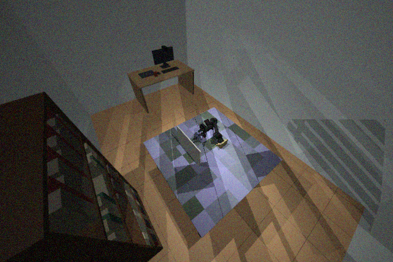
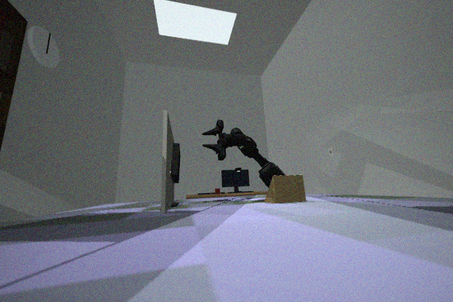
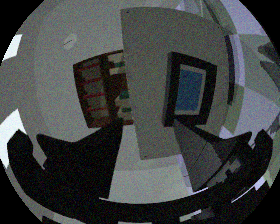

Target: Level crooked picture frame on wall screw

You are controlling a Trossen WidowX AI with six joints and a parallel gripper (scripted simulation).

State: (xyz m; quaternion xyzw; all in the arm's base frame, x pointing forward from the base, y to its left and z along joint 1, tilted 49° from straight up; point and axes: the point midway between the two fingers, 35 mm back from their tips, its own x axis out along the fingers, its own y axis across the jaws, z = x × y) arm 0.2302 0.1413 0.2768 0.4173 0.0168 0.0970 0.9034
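Right now the dark picture frame is 120 mm ahead of my gripper tip, 110 mm below it and 10 mm to the left of it. The rest, counted from my gripper tip: wall panel (130 mm below, 130 mm ahead, 10 mm to the left).
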